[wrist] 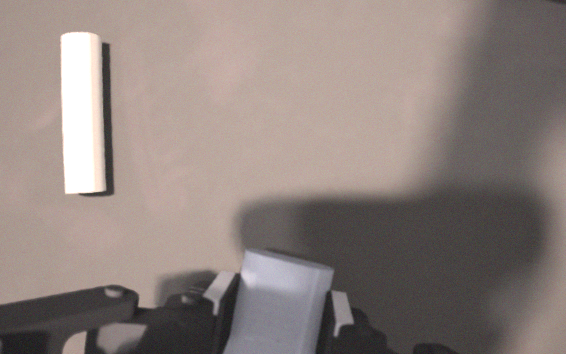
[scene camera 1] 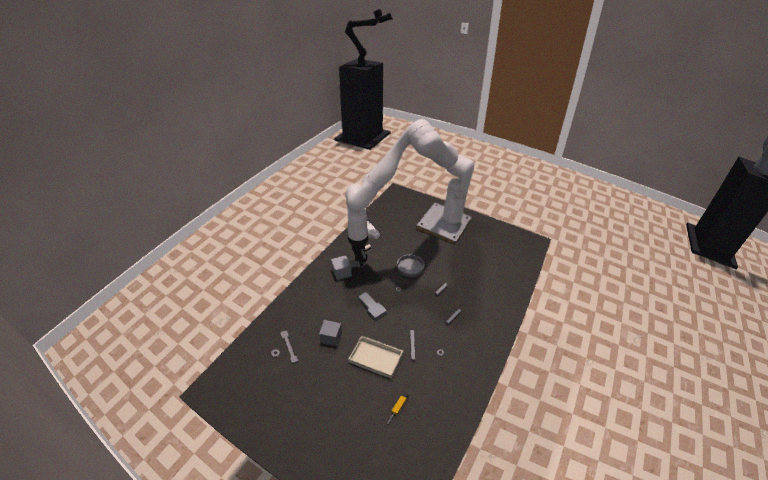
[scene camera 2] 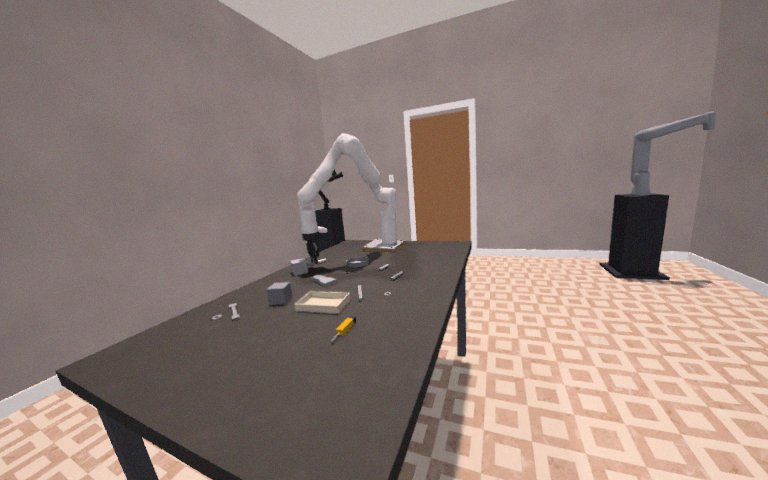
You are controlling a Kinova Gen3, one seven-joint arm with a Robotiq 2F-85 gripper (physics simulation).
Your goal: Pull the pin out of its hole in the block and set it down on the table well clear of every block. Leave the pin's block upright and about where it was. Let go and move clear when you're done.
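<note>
The grey pin is between my gripper's fingers; its rounded end shows in the wrist view. My gripper is shut on the pin, low over the table, right beside the block in both scene views. The light grey block stands upright on the table near its far left edge. The pin lies sideways between the block and the fingers. The block is out of the wrist view, and I cannot tell whether the pin's far end is still inside the hole.
A cream rod lies close by. A bowl, a grey stepped piece, a second block, a cream tray, two short rods and a yellow screwdriver are on the table.
</note>
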